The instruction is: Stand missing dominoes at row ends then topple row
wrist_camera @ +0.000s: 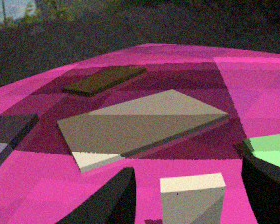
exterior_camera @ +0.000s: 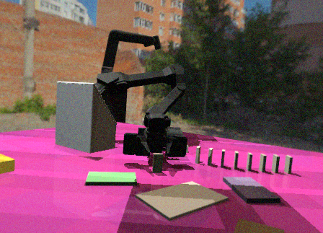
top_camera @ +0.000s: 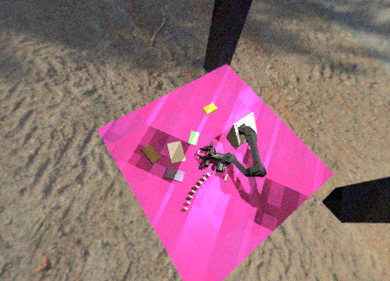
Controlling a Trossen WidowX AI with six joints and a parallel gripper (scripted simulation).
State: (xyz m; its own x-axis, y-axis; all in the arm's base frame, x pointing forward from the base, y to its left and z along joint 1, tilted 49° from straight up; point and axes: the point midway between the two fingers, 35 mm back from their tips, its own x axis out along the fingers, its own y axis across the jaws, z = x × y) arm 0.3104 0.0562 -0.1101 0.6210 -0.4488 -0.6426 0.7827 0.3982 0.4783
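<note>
My gripper tip is 12 cm to the left of the green domino, 5 cm past it and 5 cm above it. Round my gripper tip: yellow domino (33 cm behind, 25 cm to the right, 4 cm below); then lilac block (23 cm ahead, 4 cm below, 3 cm to the left); then tan block (28 cm ahead, 20 cm to the right, 5 cm below).
</note>
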